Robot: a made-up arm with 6 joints.
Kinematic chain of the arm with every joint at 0, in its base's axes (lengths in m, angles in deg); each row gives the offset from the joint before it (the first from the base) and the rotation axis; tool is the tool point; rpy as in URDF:
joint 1: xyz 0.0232 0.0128 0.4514 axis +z
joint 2: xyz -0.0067 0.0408 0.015 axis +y
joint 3: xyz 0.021 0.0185 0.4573 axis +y
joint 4: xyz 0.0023 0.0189 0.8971 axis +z
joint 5: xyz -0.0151 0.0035 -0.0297 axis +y
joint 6: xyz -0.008 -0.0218 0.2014 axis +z
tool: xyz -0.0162 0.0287 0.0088 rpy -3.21 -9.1 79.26
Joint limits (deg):
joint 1: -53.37..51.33
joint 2: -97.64..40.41
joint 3: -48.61..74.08
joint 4: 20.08..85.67
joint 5: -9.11..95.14
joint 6: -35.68..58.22
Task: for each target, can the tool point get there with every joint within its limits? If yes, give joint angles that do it. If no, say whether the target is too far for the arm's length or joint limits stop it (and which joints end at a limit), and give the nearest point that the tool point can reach.
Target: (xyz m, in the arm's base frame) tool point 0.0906 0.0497 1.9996
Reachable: yes | joints -0.44 -4.99 10.09 70.16 3.88 43.44
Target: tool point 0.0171 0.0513 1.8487
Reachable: yes | joints 23.19 -42.76 60.10 79.59 1.11 14.86
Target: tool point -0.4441 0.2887 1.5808
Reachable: yes | joints -1.73 -68.59 63.14 74.61 75.89 -25.66
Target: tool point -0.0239 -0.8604 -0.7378
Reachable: no: joint limits stop it (at a limit: joint 1, joint 2, joint 3, joint 5, joint 6) | nearest point -0.6145 -0.7744 -0.4909 | short by 0.646 m
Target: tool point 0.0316 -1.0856 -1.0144
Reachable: no: too far | nearest point -0.6144 -0.7816 -0.4872 | short by 0.887 m
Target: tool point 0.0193 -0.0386 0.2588
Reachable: no: joint limits stop it (at a limit: joint 1, joint 2, joint 3, joint 4, joint 5, joint 6) | nearest point 0.7515 -0.7009 0.2835 | short by 0.988 m
